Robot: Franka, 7 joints.
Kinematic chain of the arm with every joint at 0, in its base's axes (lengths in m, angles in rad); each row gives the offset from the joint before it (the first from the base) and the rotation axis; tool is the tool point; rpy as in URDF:
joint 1: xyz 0 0 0.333 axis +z
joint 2: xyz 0 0 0 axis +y
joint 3: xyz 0 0 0.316 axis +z
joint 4: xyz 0.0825 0 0 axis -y
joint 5: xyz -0.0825 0 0.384 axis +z
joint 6: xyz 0 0 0 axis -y
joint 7: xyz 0.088 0 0 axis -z
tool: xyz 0 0 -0.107 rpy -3.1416 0 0
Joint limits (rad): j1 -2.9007..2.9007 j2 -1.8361..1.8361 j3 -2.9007..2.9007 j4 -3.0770..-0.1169 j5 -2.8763..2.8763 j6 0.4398..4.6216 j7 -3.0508..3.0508
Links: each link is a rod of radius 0.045 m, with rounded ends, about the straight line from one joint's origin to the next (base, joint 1, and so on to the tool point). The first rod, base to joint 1, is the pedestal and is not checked.
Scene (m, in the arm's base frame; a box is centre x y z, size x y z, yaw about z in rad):
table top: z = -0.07
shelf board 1: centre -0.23 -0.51 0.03 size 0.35 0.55 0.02 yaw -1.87
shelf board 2: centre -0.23 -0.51 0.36 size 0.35 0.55 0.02 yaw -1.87
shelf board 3: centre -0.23 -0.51 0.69 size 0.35 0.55 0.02 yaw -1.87
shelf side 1: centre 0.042 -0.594 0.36 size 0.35 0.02 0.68 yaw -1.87
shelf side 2: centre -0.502 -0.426 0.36 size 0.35 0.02 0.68 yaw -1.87
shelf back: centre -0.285 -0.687 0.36 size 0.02 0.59 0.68 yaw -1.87
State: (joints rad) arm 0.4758 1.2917 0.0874 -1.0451 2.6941 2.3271 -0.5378
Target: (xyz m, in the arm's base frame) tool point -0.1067 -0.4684 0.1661
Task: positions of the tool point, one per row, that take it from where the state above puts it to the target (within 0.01 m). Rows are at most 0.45 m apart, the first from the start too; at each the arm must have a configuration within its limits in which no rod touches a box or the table.
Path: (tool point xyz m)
1: 0.4333 0.6643 0.1900
2: 0.1199 0.7824 0.3718
3: -0.2102 0.7074 0.5903
4: -0.4264 0.4340 0.7957
5: -0.4152 0.0951 0.9276
6: -0.6389 0.1638 0.6332
7: -0.6434 0.1214 0.2594
8: -0.4529 -0.0293 0.0246
9: -0.2167 -0.1908 0.0216
10: -0.0442 -0.2656 0.1661
11: -0.1067 -0.4684 0.1661

